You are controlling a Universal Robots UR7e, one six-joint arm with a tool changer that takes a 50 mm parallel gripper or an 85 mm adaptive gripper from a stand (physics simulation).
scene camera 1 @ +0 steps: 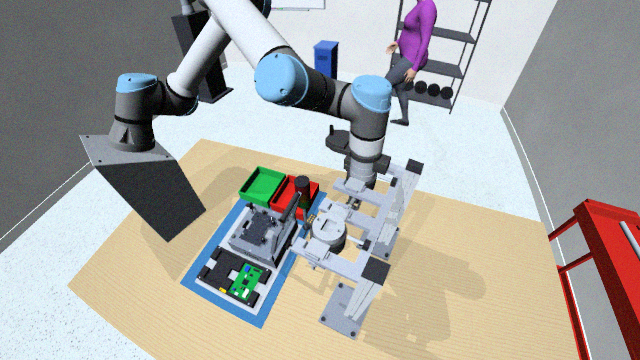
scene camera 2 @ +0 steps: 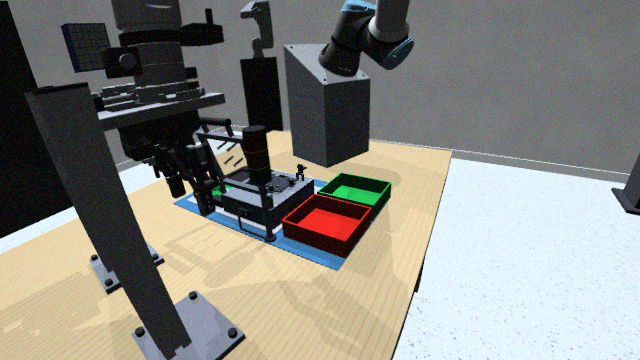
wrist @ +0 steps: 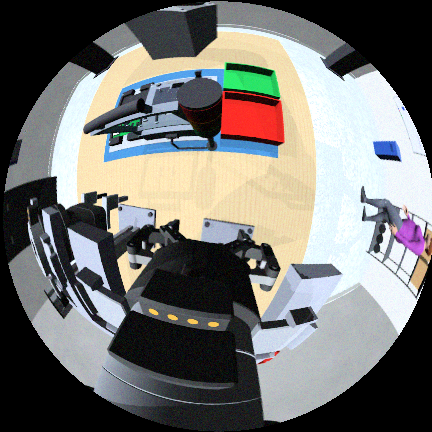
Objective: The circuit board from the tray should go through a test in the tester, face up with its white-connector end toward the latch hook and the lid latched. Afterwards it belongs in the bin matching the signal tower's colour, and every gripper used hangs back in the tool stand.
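Frame: origin at the arm's base, x back, y right, z up, level; centimetres.
Where they show: arm's base at its link origin: [scene camera 1: 132, 143] [scene camera 2: 337, 65].
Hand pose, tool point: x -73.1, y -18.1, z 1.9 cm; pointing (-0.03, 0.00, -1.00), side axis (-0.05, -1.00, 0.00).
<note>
Each offset is from my tool point to the top centre of the thing. "spot": to the spot under its first point. Level surfaces: height alone.
The green circuit board @[dx +23.9, dy +29.7, dz -33.3 cm] [scene camera 1: 245, 282] lies face up in the black tray @[spot: dx +34.1, dy +31.9, dz -34.3 cm] [scene camera 1: 218, 272]. The tester [scene camera 1: 255, 245] [scene camera 2: 250, 204] has its lid [scene camera 1: 286, 220] raised; its latch hook @[dx +35.8, dy +7.6, dz -25.4 cm] [scene camera 2: 300, 171] [wrist: 198, 74] stands at the opposite side. The signal tower @[spot: dx +15.0, dy +4.1, dz -11.8 cm] [scene camera 1: 302, 190] [scene camera 2: 255, 155] [wrist: 200, 107] shows dark segments, no lit colour. The red bin [scene camera 2: 315, 235] [wrist: 252, 137] and green bin [scene camera 2: 383, 201] [wrist: 277, 82] look empty. The arm's wrist is down on my adaptive gripper [scene camera 2: 191, 196] [wrist: 202, 246], which sits in the tool stand [scene camera 1: 361, 300] [scene camera 2: 110, 215], fingers open and empty.
Another gripper [scene camera 1: 328, 231] hangs in the stand beside the arm's gripper, with its round top uncovered. The stand's posts and rails flank the wrist closely. The tester, tray and bins stand on a blue-edged mat @[dz -35.9 cm] [scene camera 1: 207, 264] [scene camera 2: 320, 259]. A person [scene camera 1: 419, 40] [wrist: 412, 235] stands beyond the table.
</note>
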